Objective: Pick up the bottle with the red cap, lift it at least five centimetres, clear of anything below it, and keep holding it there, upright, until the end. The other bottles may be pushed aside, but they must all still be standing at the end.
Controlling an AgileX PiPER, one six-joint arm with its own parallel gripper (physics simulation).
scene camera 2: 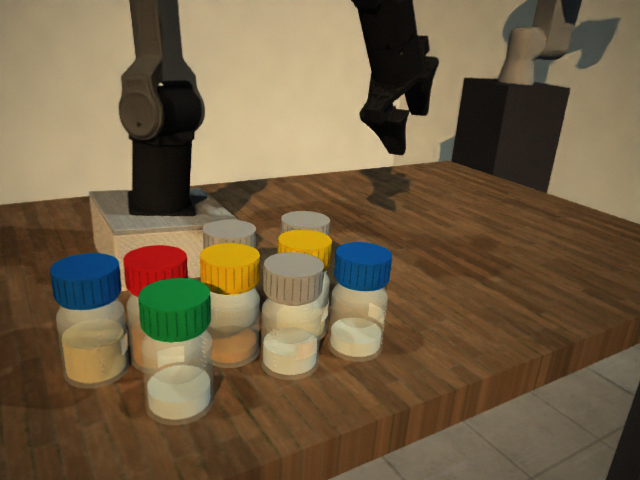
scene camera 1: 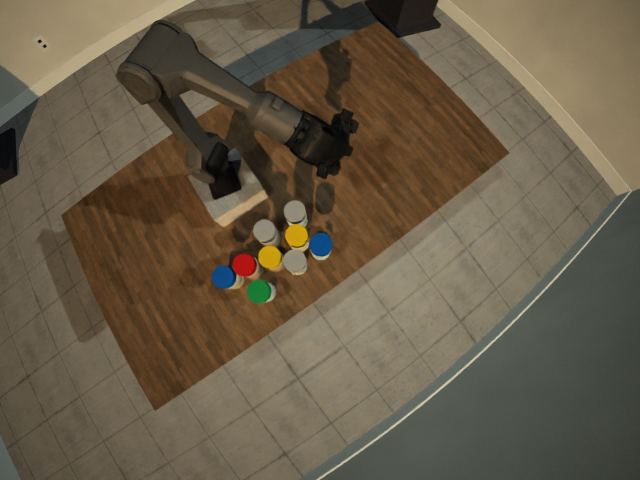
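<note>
The bottle with the red cap (scene camera 1: 245, 265) (scene camera 2: 155, 268) stands upright on the wooden table. A blue-capped bottle (scene camera 1: 224, 277) (scene camera 2: 86, 281) stands close on one side and a yellow-capped bottle (scene camera 1: 270, 257) (scene camera 2: 230, 268) on the other. A green-capped bottle (scene camera 1: 259, 291) (scene camera 2: 175, 310) stands in front and partly hides the red-capped one in scene camera 2. My gripper (scene camera 1: 342, 145) (scene camera 2: 409, 126) is open, with no bottle between its fingers. It hangs high above the table, well away from the red-capped bottle, beyond the group of bottles.
Three grey-capped bottles (scene camera 1: 295, 211) (scene camera 1: 266, 231) (scene camera 2: 293, 279), another yellow-capped bottle (scene camera 1: 296, 236) (scene camera 2: 305, 250) and another blue-capped bottle (scene camera 1: 321, 244) (scene camera 2: 362, 266) stand upright nearby. The arm's base block (scene camera 1: 240, 208) (scene camera 2: 155, 248) is behind them. The table (scene camera 1: 413, 129) (scene camera 2: 491, 289) has a near edge beyond the bottles.
</note>
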